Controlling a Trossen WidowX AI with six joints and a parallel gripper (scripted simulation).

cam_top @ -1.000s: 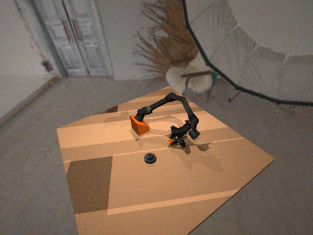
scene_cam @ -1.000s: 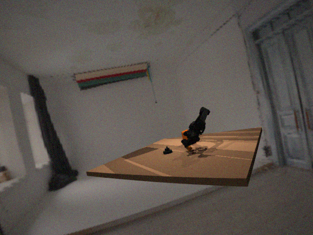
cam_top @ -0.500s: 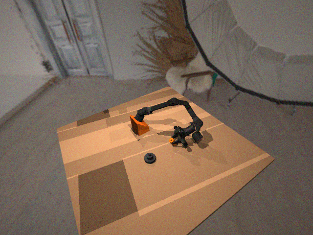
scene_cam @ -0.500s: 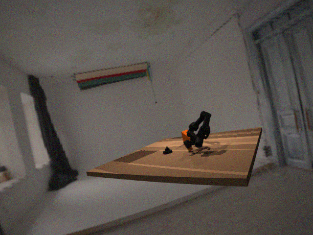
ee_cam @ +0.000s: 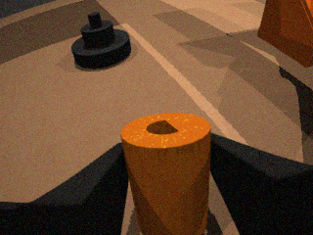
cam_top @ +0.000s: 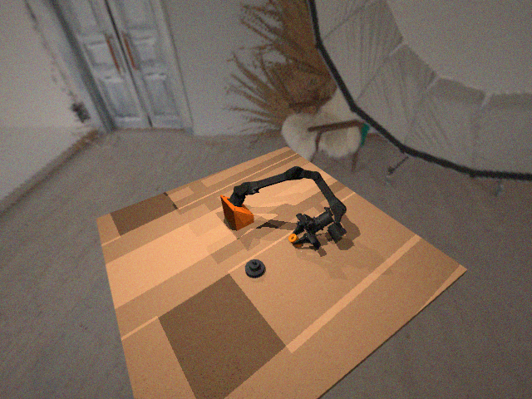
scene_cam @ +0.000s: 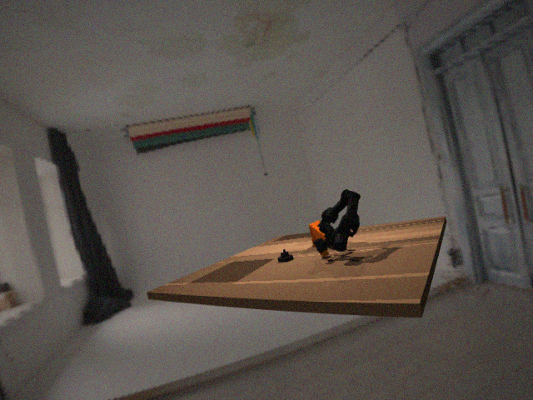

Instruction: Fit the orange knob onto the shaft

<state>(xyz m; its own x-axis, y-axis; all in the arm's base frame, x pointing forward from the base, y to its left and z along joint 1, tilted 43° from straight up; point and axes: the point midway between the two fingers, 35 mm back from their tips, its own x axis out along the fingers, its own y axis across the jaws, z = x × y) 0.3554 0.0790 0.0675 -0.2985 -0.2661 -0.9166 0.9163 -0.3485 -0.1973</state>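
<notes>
Now: gripper tip 10 mm short of the orange knob, 10 mm to the right of it and 10 mm above it. Round my gripper tip: pedestal: 20 mm behind, 210 mm to the right, 10 mm below.
</notes>
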